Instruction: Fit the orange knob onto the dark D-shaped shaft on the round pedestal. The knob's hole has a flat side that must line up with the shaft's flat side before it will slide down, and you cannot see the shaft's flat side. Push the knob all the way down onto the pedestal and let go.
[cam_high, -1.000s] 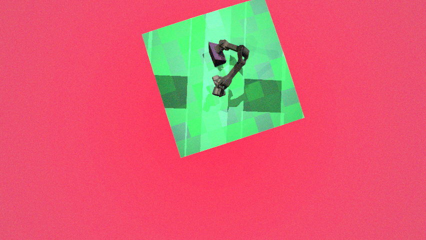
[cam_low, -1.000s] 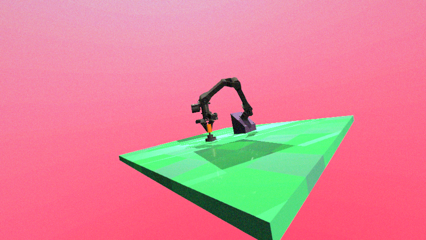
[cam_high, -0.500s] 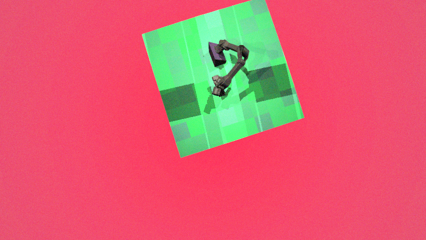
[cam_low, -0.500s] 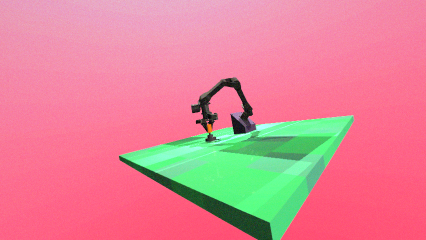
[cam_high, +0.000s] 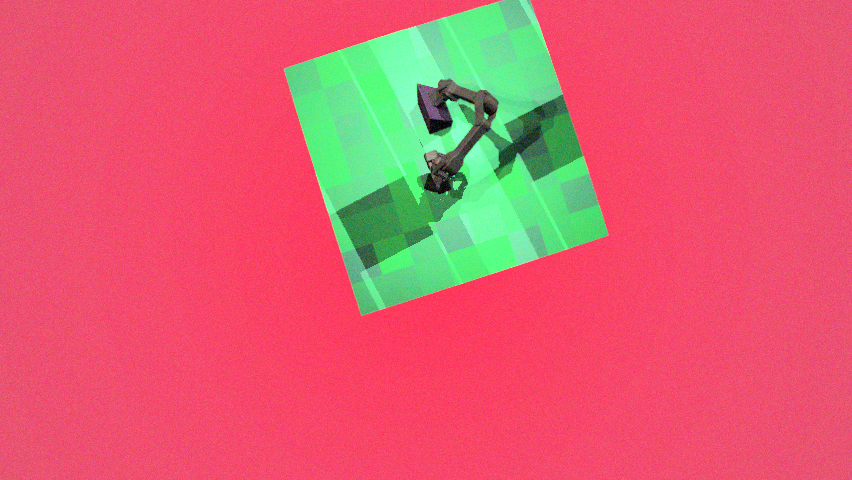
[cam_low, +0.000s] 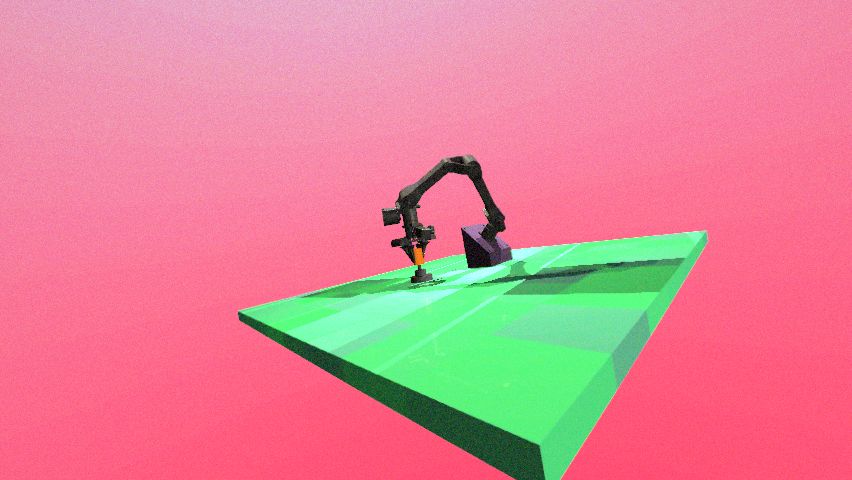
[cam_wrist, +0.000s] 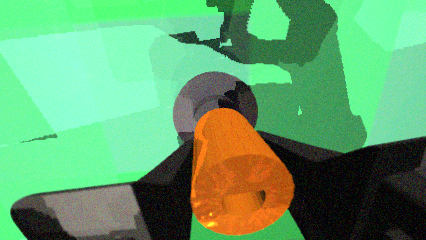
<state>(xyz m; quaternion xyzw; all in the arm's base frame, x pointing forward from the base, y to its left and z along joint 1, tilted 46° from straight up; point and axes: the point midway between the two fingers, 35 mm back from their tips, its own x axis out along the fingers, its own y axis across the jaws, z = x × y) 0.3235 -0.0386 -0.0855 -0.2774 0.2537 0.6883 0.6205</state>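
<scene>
Now: gripper tip 20 mm below the orange knob. The rest, counted from my gripper tip: dark pedestal: 40 mm below.
</scene>
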